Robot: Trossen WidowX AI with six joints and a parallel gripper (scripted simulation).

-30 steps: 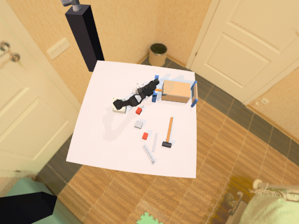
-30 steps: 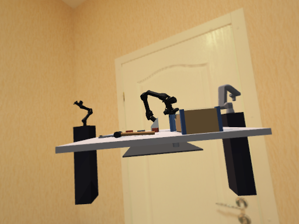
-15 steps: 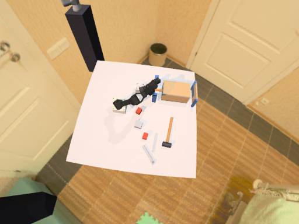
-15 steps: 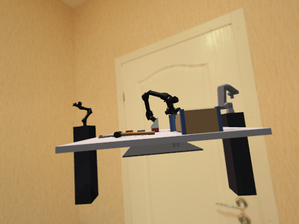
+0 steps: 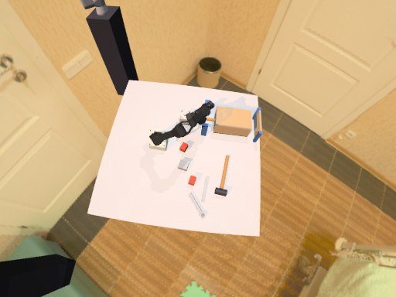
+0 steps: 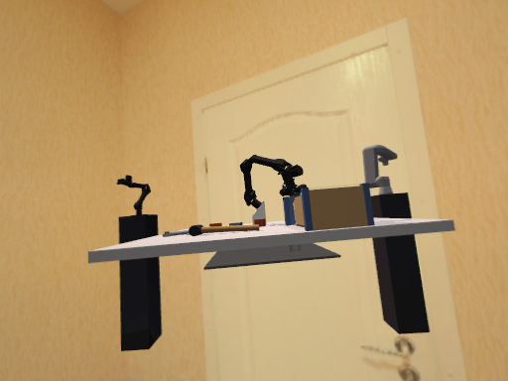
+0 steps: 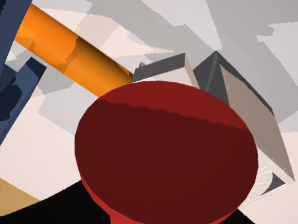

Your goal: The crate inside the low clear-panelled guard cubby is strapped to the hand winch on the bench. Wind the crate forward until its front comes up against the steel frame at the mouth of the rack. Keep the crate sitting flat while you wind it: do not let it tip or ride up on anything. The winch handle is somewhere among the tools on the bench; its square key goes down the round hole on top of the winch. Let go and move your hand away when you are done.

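My gripper tip is 30 mm past the winch handle and 30 mm above it. Also, from my gripper tip: red knob (10 mm to the right, 10 mm ahead); blue frame (70 mm ahead, 30 mm to the left, 20 mm below); white winch (100 mm below, 100 mm behind, 10 mm to the left).
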